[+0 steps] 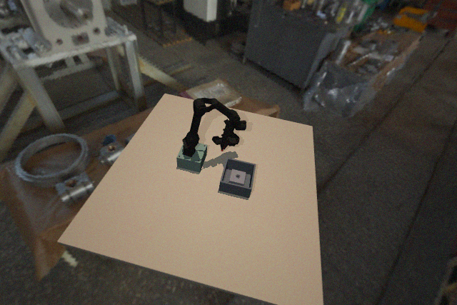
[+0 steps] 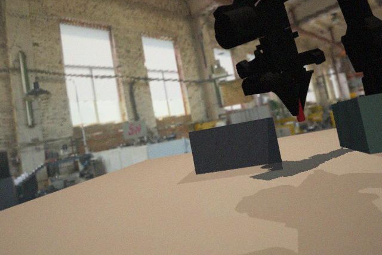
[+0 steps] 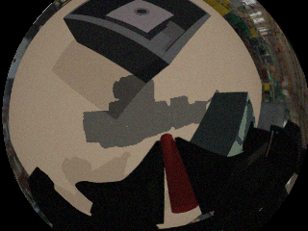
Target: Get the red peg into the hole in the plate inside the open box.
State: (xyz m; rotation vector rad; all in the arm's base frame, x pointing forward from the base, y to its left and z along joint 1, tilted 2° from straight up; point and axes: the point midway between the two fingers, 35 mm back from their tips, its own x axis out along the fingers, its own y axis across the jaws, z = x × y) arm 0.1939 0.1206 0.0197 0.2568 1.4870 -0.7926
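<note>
Right now the grey plate is 150 mm ahead of my gripper tip, 140 mm to the right of it and 50 mm below it. Also, from my gripper tip: dark box: 150 mm ahead, 140 mm to the right, 70 mm below; red peg: 10 mm to the left, 20 mm above.
</note>
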